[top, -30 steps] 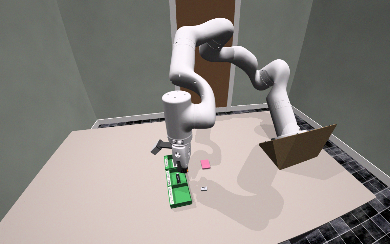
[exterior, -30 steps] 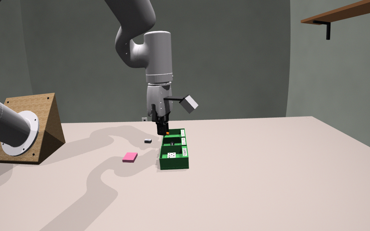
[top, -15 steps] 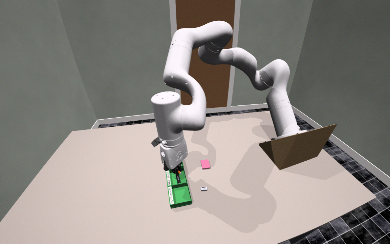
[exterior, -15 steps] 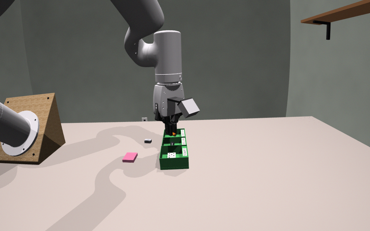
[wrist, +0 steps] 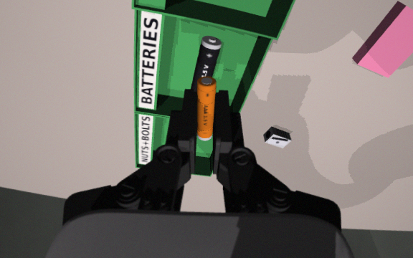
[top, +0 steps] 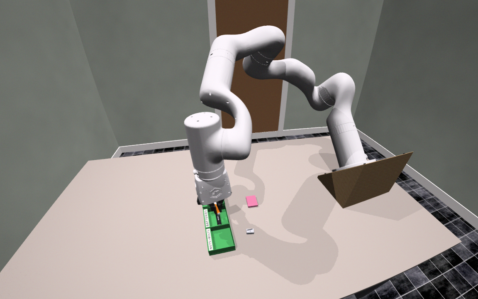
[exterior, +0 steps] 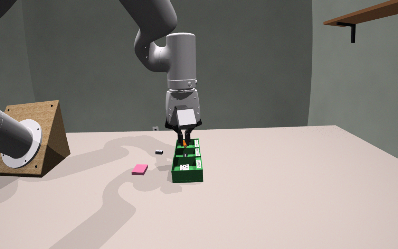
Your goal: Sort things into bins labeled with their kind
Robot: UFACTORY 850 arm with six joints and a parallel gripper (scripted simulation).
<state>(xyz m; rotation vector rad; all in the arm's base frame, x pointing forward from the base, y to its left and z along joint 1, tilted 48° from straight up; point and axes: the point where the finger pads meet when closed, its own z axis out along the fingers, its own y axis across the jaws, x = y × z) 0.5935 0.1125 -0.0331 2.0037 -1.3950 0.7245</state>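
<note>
Now: hand 20 mm above the orange battery. Round my hand: pink block (130 mm behind, 80 mm below, 70 mm to the right); then black battery (70 mm below); then pencil sharpener (100 mm behind, 70 mm below, 60 mm to the left).
</note>
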